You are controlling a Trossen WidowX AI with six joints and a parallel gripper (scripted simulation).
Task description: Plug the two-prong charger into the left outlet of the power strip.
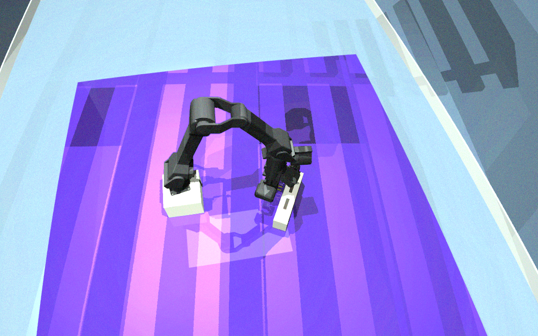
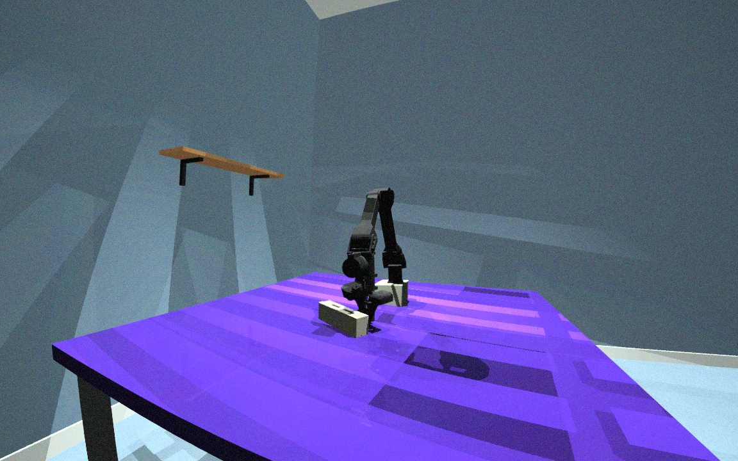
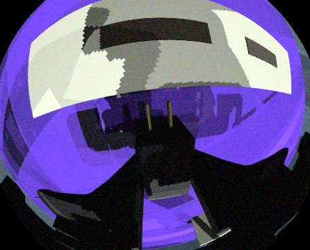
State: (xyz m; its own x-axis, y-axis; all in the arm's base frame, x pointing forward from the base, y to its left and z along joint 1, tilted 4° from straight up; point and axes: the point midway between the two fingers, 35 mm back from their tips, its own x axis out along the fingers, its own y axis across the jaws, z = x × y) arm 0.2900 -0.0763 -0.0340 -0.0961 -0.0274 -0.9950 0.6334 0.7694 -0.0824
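My gripper tip is now 1 cm short of the dark charger, 1 cm to the left of it and 1 cm below it.
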